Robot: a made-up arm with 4 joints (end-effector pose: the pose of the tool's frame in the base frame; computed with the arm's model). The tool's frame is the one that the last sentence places. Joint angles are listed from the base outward.
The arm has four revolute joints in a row. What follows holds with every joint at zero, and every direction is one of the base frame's.
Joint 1 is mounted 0.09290 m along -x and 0.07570 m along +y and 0.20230 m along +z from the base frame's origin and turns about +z.
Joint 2 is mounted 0.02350 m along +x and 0.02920 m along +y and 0.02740 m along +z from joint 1 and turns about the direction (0.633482, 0.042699, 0.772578).
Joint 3 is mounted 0.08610 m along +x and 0.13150 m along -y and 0.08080 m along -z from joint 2 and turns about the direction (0.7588, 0.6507, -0.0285).
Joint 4 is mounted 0.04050 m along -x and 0.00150 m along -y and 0.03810 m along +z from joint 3 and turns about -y.
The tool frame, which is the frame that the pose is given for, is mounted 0.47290 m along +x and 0.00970 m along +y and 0.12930 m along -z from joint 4; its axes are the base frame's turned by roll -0.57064, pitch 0.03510 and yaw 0.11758 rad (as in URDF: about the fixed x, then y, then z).
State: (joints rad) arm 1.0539 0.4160 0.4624 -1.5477
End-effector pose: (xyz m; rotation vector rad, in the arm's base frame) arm -0.2676 -0.0422 -0.1788 -1.0043 1.5688 2.0902
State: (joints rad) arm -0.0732 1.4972 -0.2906 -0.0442
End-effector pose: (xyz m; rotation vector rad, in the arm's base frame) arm 0.2468 0.5561 0.2866 0.2876 -0.5229 0.9889
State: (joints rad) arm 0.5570 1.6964 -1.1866 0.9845
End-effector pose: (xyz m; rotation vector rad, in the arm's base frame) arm -0.0366 0.0434 0.5723 1.1029 -1.6698 0.2249
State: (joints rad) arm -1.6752 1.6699 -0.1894 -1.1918
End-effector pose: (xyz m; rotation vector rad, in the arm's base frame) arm 0.3949 0.1125 -0.1084 0.0861 0.3040 0.2561
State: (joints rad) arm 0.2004 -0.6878 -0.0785 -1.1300
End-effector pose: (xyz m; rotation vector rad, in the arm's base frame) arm 0.0184 -0.2839 -0.1646 -0.6964 1.1386 -0.1548
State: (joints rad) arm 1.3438 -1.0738 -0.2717 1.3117
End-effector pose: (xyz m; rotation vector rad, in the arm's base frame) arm -0.1452 0.3302 0.6182 -0.7334 -2.1227 0.4117
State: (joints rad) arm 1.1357 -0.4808 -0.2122 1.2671
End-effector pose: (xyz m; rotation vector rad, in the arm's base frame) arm -0.0013 0.3086 0.6334 -0.3180 -1.7825 0.5315
